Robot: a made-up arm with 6 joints. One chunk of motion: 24 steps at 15 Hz.
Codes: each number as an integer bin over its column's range. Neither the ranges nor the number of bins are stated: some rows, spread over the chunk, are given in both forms.
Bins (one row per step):
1: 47 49 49 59 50 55
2: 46 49 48 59 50 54
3: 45 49 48 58 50 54
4: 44 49 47 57 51 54
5: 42 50 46 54 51 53
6: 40 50 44 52 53 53
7: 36 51 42 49 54 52
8: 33 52 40 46 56 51
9: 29 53 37 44 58 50
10: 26 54 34 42 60 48
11: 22 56 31 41 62 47
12: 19 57 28 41 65 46
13: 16 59 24 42 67 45
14: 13 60 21 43 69 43
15: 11 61 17 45 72 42
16: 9 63 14 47 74 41
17: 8 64 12 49 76 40
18: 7 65 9 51 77 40
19: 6 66 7 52 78 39
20: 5 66 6 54 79 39
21: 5 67 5 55 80 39
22: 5 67 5 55 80 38
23: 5 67 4 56 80 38
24: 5 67 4 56 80 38
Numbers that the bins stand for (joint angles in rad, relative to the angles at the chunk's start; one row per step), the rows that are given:
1: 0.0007 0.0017 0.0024 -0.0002 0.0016 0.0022
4: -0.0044 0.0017 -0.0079 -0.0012 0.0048 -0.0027
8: -0.0233 0.0214 -0.0439 -0.0068 0.0210 -0.0176
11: -0.0422 0.0477 -0.0903 -0.0093 0.0404 -0.0374
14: -0.0577 0.0739 -0.1418 -0.0083 0.0630 -0.0572
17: -0.0663 0.1002 -0.1882 -0.0053 0.0857 -0.0720
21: -0.0714 0.1199 -0.2242 -0.0022 0.0986 -0.0770
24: -0.0714 0.1199 -0.2294 -0.0017 0.0986 -0.0819
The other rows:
2: -0.0010 0.0017 -0.0027 -0.0002 0.0016 -0.0027
3: -0.0027 0.0017 -0.0027 -0.0007 0.0016 -0.0027
5: -0.0079 0.0083 -0.0130 -0.0027 0.0048 -0.0077
6: -0.0113 0.0083 -0.0233 -0.0037 0.0113 -0.0077
7: -0.0182 0.0148 -0.0336 -0.0053 0.0145 -0.0126
9: -0.0302 0.0280 -0.0594 -0.0078 0.0275 -0.0225
10: -0.0354 0.0345 -0.0748 -0.0088 0.0339 -0.0324
12: -0.0474 0.0542 -0.1058 -0.0093 0.0501 -0.0423
13: -0.0525 0.0674 -0.1264 -0.0088 0.0566 -0.0473
15: -0.0611 0.0805 -0.1624 -0.0073 0.0727 -0.0621
16: -0.0645 0.0936 -0.1779 -0.0063 0.0792 -0.0671
18: -0.0680 0.1068 -0.2036 -0.0042 0.0889 -0.0720
19: -0.0697 0.1133 -0.2139 -0.0037 0.0921 -0.0770
20: -0.0714 0.1133 -0.2191 -0.0027 0.0954 -0.0770
22: -0.0714 0.1199 -0.2242 -0.0022 0.0986 -0.0819
23: -0.0714 0.1199 -0.2294 -0.0017 0.0986 -0.0819

